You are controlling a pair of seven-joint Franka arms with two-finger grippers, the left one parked.
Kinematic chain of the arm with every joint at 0, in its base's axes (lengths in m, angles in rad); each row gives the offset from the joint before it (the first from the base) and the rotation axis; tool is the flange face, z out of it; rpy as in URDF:
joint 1: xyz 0 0 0.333 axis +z
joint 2: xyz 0 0 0 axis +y
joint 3: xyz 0 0 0.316 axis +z
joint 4: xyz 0.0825 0 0 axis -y
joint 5: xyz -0.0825 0 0.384 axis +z
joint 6: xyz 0 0 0 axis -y
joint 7: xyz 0.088 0 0 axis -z
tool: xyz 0 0 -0.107 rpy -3.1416 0 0
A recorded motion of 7 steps. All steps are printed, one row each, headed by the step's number.
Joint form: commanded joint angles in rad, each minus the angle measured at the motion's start. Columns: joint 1, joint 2, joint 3, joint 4, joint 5, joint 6, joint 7.
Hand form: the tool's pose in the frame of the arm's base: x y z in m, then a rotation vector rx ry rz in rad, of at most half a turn. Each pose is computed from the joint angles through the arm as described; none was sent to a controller.
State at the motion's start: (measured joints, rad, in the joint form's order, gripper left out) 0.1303 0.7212 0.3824 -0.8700 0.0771 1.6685 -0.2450
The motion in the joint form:
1: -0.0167 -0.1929 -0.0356 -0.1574 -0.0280 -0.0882 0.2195
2: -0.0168 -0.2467 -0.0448 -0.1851 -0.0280 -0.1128 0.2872
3: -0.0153 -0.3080 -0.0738 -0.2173 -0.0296 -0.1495 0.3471
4: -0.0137 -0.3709 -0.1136 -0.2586 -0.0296 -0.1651 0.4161
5: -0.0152 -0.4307 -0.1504 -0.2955 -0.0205 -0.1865 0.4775
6: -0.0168 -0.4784 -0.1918 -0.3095 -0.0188 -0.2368 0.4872
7: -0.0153 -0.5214 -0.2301 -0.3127 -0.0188 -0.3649 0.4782
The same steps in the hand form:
1: 0.6525 0.2503 0.5638 -2.8450 -0.6333 -0.0102
2: 0.6382 0.2459 0.5839 -2.8840 -0.5429 -0.0036
3: 0.6236 0.2327 0.6036 -2.9354 -0.4407 0.0104
4: 0.6118 0.2146 0.6210 -2.9832 -0.3010 0.0031
5: 0.5990 0.1959 0.6380 -3.0103 -0.1658 0.0033
6: 0.5865 0.1724 0.6549 -3.0368 -0.0981 0.0217
7: 0.5643 0.1499 0.6673 -3.0719 -0.0699 0.1468

